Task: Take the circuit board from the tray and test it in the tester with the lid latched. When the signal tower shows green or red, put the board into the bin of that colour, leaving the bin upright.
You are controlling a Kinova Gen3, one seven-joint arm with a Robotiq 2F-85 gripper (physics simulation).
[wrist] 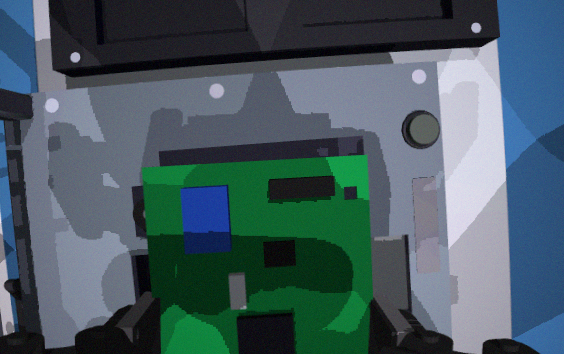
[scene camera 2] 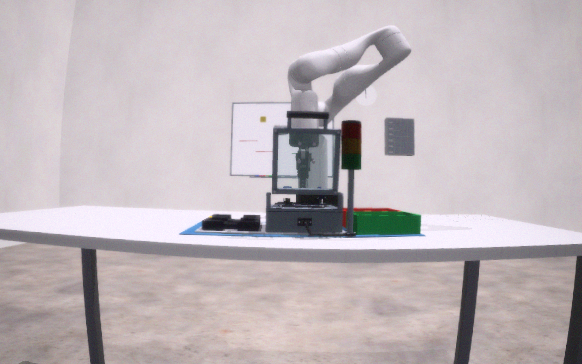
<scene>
In view: my gripper (wrist: 266,321), a green circuit board (wrist: 270,249), a green bin (scene camera 2: 364,222), a clear tester lid (scene camera 2: 305,161) and a dark nest (wrist: 343,146).
The wrist view does not show the green bin: it is out of frame.
</scene>
